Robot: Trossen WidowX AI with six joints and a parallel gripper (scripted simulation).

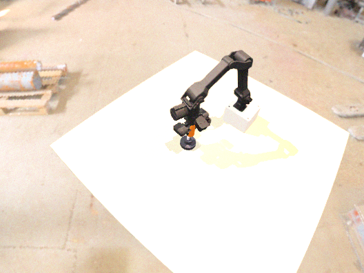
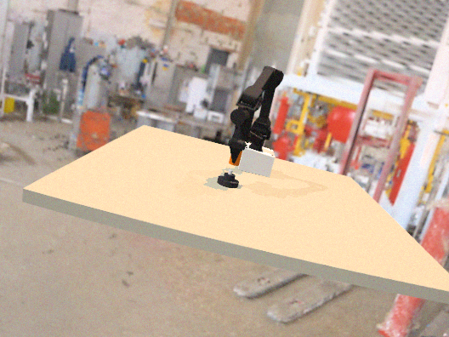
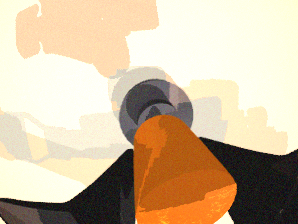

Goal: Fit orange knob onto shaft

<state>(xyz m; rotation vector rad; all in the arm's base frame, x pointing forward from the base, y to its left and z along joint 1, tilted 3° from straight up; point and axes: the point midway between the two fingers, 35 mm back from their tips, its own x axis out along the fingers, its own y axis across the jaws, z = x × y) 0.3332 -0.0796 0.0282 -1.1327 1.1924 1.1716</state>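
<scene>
Now: gripper tip 60 mm above the dark round pedestal. From my gripper tip the other things lie so: orange knob (30 mm above).
</scene>
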